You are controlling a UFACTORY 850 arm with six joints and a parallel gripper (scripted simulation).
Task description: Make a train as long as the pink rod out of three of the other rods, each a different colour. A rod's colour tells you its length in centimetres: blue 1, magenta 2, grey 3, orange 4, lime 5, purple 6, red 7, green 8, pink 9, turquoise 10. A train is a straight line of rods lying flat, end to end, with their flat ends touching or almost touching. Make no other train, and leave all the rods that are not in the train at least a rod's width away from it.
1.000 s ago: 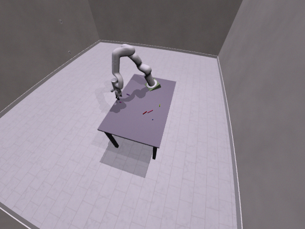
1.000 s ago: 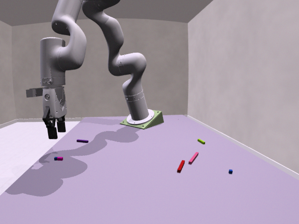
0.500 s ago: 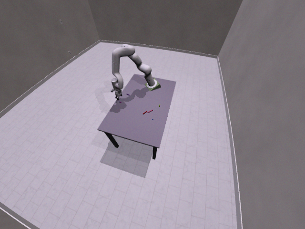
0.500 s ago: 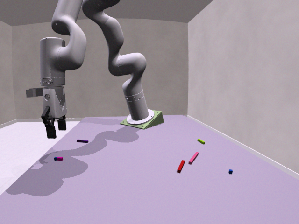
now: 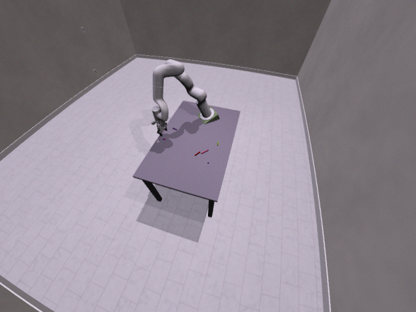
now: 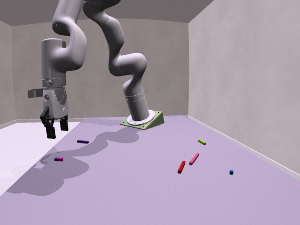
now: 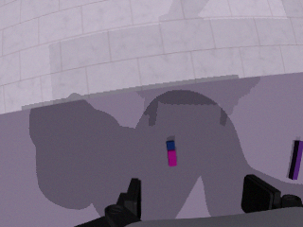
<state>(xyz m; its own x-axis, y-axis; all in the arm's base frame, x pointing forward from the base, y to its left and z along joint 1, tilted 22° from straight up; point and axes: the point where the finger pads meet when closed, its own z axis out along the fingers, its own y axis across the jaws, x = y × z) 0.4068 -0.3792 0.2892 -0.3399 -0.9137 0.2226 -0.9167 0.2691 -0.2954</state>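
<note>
The purple rod is 170 mm behind my hand, 70 mm to the left of it and 110 mm below it. From my hand the other things lie so: magenta rod (10 mm ahead, 10 mm to the right, 110 mm below); pink rod (150 mm ahead, 470 mm to the left, 110 mm below); red rod (180 mm ahead, 390 mm to the left, 110 mm below).
</note>
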